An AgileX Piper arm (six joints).
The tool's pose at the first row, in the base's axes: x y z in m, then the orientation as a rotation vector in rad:
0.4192, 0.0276, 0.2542, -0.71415, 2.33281, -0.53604
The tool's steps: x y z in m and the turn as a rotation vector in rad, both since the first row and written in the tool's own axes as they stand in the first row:
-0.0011, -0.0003, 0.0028, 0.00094, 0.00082, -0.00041
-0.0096, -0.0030, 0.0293, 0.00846, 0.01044, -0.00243
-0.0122, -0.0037, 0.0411, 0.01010, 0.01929, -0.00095
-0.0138, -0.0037, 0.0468, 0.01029, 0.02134, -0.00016
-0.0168, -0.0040, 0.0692, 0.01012, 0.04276, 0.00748
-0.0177, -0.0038, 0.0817, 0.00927, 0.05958, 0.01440
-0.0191, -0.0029, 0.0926, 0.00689, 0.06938, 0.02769
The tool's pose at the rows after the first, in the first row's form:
0.4219, 0.0275, 0.2528, -0.71411, 2.33307, -0.53767
0.4462, 0.0256, 0.2391, -0.71196, 2.33827, -0.55165
0.4560, 0.0244, 0.2322, -0.70839, 2.34609, -0.55707
0.4609, 0.0243, 0.2288, -0.70710, 2.34809, -0.55792
0.4780, 0.0217, 0.2143, -0.69537, 2.36974, -0.56457
0.4869, 0.0200, 0.2056, -0.68525, 2.38723, -0.56856
0.4948, 0.0195, 0.1979, -0.66888, 2.40034, -0.56452

